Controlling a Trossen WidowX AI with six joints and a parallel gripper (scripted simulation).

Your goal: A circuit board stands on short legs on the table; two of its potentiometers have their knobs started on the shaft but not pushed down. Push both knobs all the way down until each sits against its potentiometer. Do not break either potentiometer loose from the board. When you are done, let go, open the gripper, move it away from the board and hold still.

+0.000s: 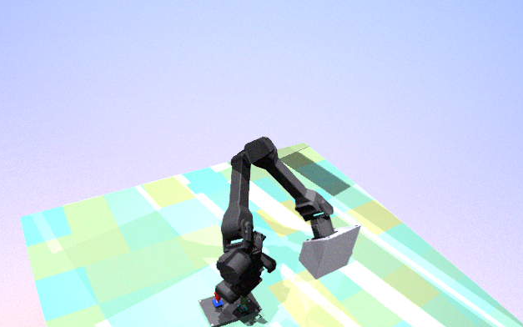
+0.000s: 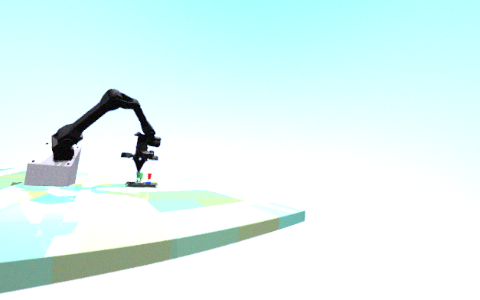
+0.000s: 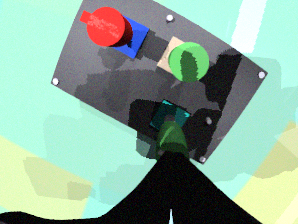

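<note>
The red knob lies 6 cm to the right of my gripper tip, 5 cm ahead of it and 2 cm below it.
</note>
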